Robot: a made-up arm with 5 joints.
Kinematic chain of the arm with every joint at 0, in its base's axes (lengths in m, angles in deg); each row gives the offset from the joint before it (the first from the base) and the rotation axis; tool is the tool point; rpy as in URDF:
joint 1: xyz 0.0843 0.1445 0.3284 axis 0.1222 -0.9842 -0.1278
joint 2: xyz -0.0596 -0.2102 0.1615 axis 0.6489 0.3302 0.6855
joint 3: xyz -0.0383 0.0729 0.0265 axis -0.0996 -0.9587 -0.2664
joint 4: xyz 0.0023 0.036 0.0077 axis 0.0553 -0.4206 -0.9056
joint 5: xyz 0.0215 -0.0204 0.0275 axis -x
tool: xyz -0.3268 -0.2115 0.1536 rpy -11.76 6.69 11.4
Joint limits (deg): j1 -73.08..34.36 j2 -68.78..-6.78 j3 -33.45..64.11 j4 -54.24..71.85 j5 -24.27..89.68
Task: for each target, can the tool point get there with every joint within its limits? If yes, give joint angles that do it. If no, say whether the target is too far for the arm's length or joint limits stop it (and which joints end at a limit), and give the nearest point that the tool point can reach.
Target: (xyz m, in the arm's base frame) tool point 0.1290 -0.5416 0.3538
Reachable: no: joint limits stop it (at a limit: joint 2, joint 3, joint 4, joint 5) | nearest point 0.0280 -0.3447 0.5957 | short by 0.328 m
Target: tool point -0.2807 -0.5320 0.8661
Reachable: no: too far | nearest point -0.1791 -0.2859 0.7140 | short by 0.307 m
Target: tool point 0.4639 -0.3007 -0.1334
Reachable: no: joint limits stop it (at a limit: joint 2, joint 3, joint 4) | nearest point 0.2652 -0.1530 0.1104 | short by 0.347 m
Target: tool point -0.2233 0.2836 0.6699
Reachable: yes | joints -3.25 -45.20 -1.66 -8.46 53.69
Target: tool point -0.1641 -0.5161 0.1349
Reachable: no: joint limits stop it (at a limit: joint 1, joint 2, joint 3, joint 5) | nearest point -0.0658 -0.2177 0.2065 | short by 0.322 m
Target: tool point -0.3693 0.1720 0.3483
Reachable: yes | joints 20.48 -56.28 48.81 -38.70 16.67
